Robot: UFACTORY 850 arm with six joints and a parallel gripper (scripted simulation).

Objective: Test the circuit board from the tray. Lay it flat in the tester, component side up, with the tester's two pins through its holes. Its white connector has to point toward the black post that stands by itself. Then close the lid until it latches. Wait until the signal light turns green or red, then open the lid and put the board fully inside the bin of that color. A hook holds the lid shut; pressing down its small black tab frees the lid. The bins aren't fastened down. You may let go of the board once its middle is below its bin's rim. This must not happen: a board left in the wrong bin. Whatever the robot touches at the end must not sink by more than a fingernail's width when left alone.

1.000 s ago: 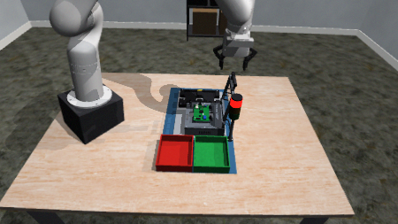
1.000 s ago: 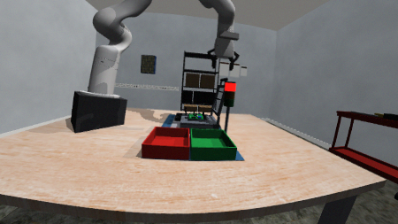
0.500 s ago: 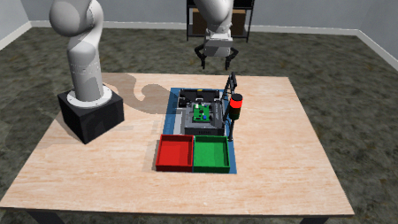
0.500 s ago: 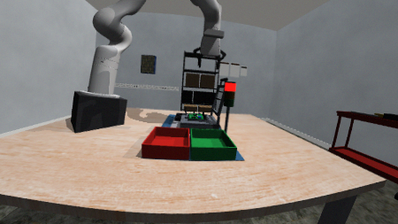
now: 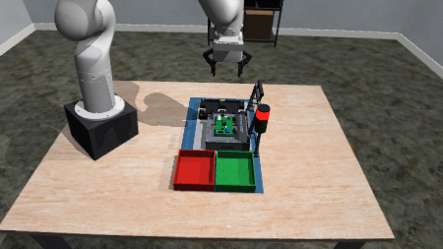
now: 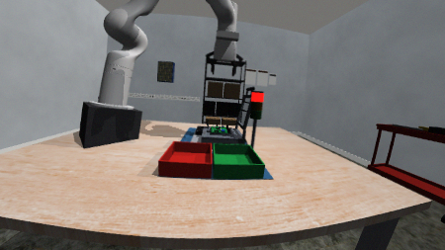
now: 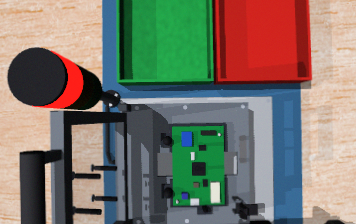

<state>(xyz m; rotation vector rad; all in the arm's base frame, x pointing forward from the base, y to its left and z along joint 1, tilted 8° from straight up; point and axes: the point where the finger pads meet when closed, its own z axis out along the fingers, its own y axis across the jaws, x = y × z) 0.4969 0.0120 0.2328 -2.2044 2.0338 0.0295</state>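
Right now the green circuit board is 26 cm below my hand. From my hand the other things lie so: dark nest 26 cm below, 1 cm to the left; then clear lid 15 cm below, 11 cm ahead, 1 cm to the left; then green bin 32 cm below, 20 cm to the right, 6 cm ahead.
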